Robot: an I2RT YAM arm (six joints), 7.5 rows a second.
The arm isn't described. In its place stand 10 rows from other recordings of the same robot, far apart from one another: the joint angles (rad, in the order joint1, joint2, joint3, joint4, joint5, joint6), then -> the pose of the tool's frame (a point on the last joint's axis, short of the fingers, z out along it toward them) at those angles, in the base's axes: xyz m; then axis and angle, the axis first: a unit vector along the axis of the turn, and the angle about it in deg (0 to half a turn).
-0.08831, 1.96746, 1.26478, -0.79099, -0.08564, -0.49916 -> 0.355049 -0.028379 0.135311 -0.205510 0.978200 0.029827 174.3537
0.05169, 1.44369, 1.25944, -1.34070, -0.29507, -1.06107 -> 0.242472 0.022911 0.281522 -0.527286 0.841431 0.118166 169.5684
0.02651, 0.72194, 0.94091, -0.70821, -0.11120, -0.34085 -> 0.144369 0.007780 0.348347 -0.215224 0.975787 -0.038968 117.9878
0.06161, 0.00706, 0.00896, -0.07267, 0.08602, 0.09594 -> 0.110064 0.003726 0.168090 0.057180 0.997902 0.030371 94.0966
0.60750, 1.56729, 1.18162, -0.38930, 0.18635, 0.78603 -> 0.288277 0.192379 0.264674 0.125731 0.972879 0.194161 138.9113
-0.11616, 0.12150, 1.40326, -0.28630, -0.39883, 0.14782 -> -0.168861 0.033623 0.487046 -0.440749 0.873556 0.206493 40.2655
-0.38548, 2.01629, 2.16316, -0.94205, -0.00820, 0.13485 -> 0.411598 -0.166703 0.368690 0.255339 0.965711 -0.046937 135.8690
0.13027, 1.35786, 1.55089, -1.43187, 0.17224, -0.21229 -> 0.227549 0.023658 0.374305 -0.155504 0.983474 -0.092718 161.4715
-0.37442, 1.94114, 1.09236, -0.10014, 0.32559, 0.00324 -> 0.354403 -0.151500 0.127830 0.233614 0.948204 -0.215254 148.8798
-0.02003, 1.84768, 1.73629, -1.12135, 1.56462, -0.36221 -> 0.366146 -0.042941 0.329821 0.002187 -0.709239 0.704965 178.2982
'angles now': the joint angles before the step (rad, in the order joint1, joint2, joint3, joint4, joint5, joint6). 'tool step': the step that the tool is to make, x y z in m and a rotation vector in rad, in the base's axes. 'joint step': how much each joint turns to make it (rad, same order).
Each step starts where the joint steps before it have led.
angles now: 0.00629, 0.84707, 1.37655, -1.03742, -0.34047, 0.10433
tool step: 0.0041, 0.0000, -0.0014, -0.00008, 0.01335, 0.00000
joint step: -0.00027, 0.01279, -0.00019, -0.00041, -0.00024, -0.00014
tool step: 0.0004, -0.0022, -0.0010, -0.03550, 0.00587, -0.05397
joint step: -0.00017, 0.00056, 0.00018, -0.00689, 0.06433, -0.00391
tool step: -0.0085, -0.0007, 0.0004, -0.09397, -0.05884, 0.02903
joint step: 0.00081, -0.03503, -0.01514, 0.01227, 0.02168, -0.09953
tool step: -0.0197, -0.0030, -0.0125, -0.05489, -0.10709, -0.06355
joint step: -0.00066, -0.12675, -0.11575, 0.09078, 0.08066, -0.02356
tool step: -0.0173, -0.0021, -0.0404, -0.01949, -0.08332, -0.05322
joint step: 0.00012, -0.18882, -0.23203, 0.12638, 0.05695, -0.00032
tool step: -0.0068, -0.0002, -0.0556, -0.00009, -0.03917, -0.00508
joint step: 0.00044, -0.18909, -0.26265, 0.11288, 0.00539, 0.00127
